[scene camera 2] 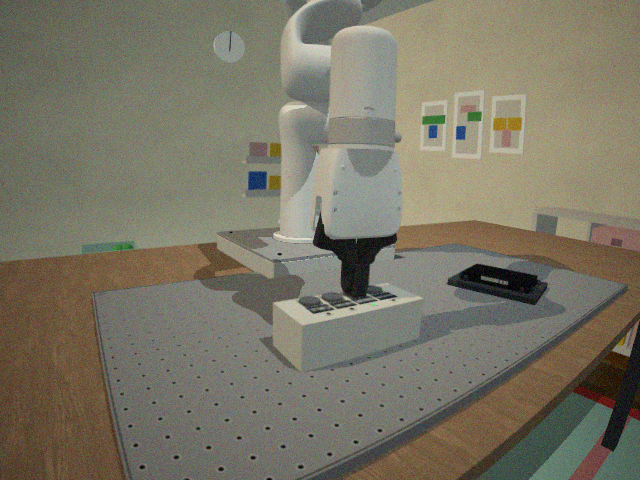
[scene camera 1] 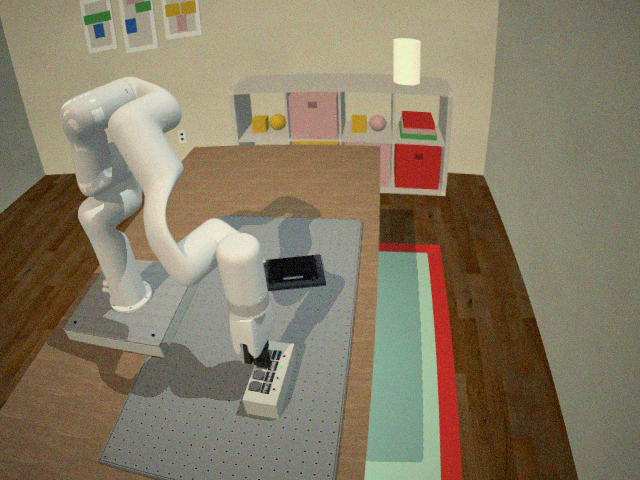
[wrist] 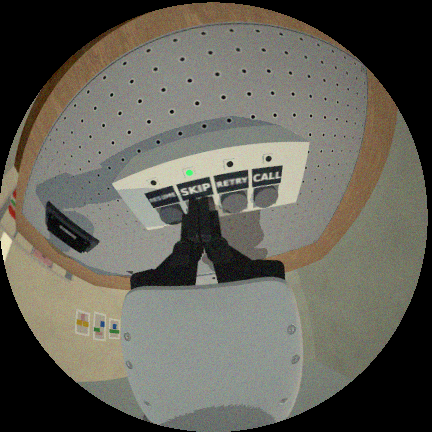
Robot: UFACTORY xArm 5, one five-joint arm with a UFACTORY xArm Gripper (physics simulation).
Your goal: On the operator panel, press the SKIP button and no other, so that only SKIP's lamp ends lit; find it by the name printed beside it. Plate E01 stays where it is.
The same spot on a cream operator panel: (scene camera 2: pixel 312 337) is (scene camera 1: pixel 278 404).
